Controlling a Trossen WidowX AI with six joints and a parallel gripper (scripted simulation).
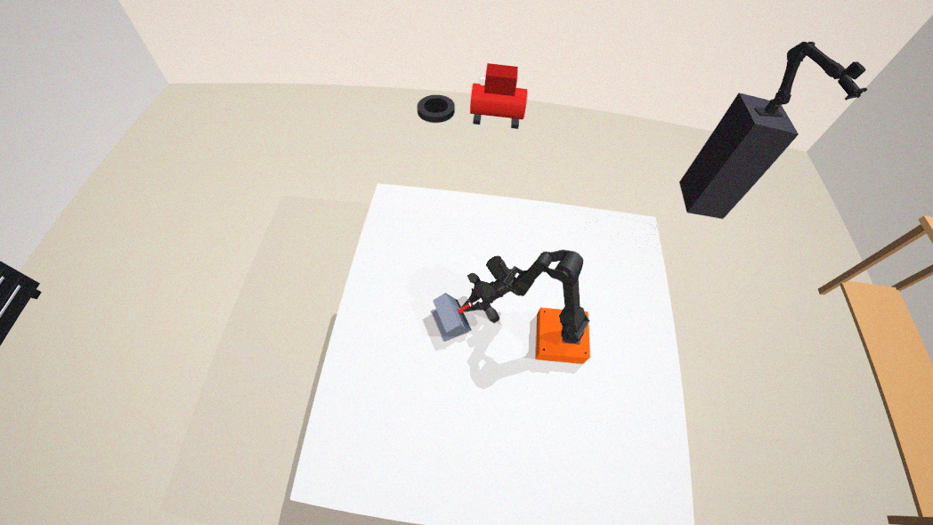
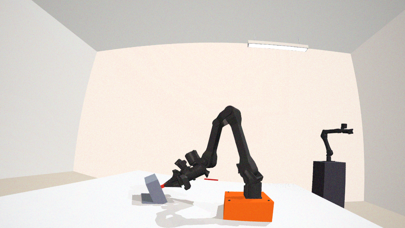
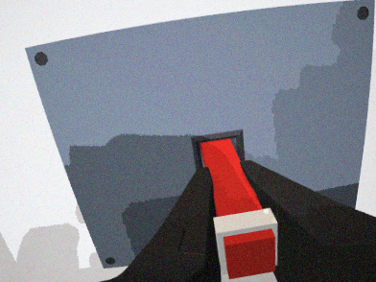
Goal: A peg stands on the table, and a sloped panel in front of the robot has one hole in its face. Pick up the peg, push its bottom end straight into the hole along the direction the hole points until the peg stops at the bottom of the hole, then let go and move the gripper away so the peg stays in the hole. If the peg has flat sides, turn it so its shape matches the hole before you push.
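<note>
Now: gripper tip 10 mm to the left of the peg, 10 mm below it and 10 mm past it. Also, from my gripper tip: panel 30 mm ahead, 20 mm to the left, 20 mm below.
</note>
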